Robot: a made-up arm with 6 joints. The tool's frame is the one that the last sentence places.
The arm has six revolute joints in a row. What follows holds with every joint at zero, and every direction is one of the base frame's. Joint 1 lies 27.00 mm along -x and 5.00 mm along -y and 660.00 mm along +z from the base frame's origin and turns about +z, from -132.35 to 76.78 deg. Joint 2 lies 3.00 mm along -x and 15.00 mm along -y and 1.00 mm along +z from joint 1 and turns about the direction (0.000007, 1, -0.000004), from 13.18 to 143.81 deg. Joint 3 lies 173.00 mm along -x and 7.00 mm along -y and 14.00 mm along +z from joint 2 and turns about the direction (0.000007, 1, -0.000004), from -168.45 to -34.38 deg. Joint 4 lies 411.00 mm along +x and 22.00 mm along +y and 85.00 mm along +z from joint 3 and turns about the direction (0.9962, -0.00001, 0.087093), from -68.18 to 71.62 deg. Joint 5 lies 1.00 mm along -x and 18.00 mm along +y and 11.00 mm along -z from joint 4 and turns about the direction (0.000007, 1, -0.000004), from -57.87 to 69.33 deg. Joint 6 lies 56.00 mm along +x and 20.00 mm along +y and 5.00 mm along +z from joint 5 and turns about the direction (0.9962, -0.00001, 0.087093), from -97.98 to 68.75 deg. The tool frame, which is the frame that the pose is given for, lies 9.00 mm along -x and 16.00 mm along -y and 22.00 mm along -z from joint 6; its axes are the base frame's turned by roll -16.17, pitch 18.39 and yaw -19.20 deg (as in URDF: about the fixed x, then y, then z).
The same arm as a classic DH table. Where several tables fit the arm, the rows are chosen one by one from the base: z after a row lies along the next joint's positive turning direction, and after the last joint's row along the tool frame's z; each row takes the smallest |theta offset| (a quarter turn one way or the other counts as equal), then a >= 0, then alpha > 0; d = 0 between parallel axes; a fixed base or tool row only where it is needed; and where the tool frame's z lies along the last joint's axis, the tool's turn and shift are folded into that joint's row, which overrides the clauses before.
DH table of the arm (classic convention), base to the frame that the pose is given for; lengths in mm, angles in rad. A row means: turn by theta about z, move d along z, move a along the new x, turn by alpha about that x. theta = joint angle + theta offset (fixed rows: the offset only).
base (fixed): a -27.5  alpha 0  d 0  theta_offset 0.1831
joint 1: a -3  alpha -1.5708  d 661  theta_offset -0.1831
joint 2: a -173.6  alpha 0  d 0  theta_offset 0.0807
joint 3: a -48.9  alpha 1.5708  d 0  theta_offset 1.4028
joint 4: a 10.9  alpha -1.5708  d 414.9  theta_offset 0
joint 5: a -0.1  alpha 1.5708  d 38  theta_offset 0
joint 6: a -11.9  alpha -1.0977  d 57.5  theta_offset 1.3862
tool (fixed): a 0  alpha 0  d -26.6  theta_offset -1.8078
Joint limits (rad, base to tool): -2.3099..1.3401 0.23..2.51 -2.94..-0.6 -1.19..1.25 -1.01..1.21 -1.7101..1.1999

